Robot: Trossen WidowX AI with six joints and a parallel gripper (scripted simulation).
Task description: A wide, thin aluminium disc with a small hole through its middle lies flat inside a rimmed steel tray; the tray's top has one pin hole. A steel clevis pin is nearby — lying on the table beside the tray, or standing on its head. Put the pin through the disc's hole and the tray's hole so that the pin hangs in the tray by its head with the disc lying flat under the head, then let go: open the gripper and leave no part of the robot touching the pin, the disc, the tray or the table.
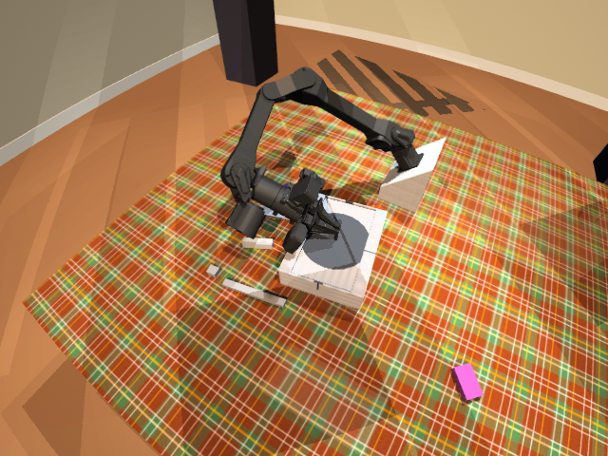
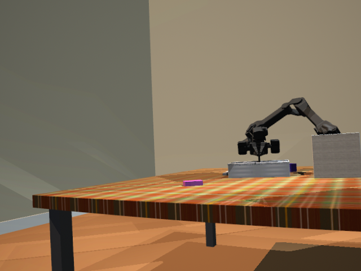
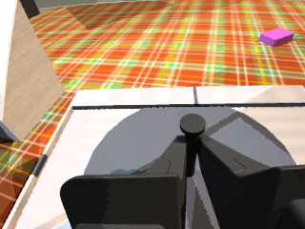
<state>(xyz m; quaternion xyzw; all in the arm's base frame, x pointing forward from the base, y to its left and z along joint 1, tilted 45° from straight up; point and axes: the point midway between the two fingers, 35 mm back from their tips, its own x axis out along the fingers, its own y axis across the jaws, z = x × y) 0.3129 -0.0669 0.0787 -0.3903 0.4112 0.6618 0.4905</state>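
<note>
Now: the steel tray 40 mm below my gripper tip. From my gripper tip the other things lie so: dark clevis pin (10 mm below); purple cube (100 mm behind, 200 mm to the right, 70 mm below); grey aluminium disc (30 mm below).
</note>
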